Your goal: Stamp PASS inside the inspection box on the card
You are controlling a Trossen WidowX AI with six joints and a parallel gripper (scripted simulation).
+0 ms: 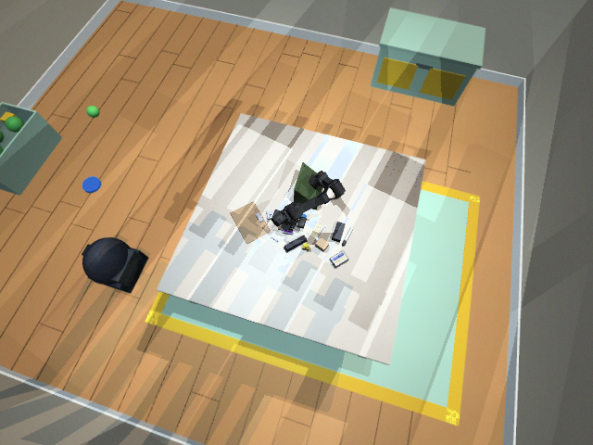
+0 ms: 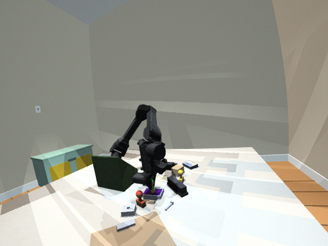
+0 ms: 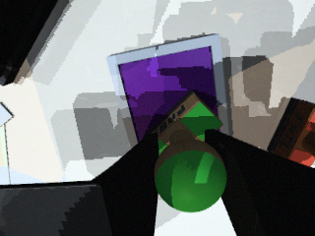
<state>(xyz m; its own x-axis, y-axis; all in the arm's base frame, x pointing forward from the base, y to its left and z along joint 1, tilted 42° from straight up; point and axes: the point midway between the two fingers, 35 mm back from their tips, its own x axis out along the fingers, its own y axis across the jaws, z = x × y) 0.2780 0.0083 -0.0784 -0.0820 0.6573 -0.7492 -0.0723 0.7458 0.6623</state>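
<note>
Now: gripper tip 30 mm above the purple ink pad. Also, from my gripper tip: blue stamp 80 mm behind, 60 mm to the left, 20 mm below; green stamp right at my gripper tip; red stamp 80 mm to the right, 20 mm below, 10 mm behind.
</note>
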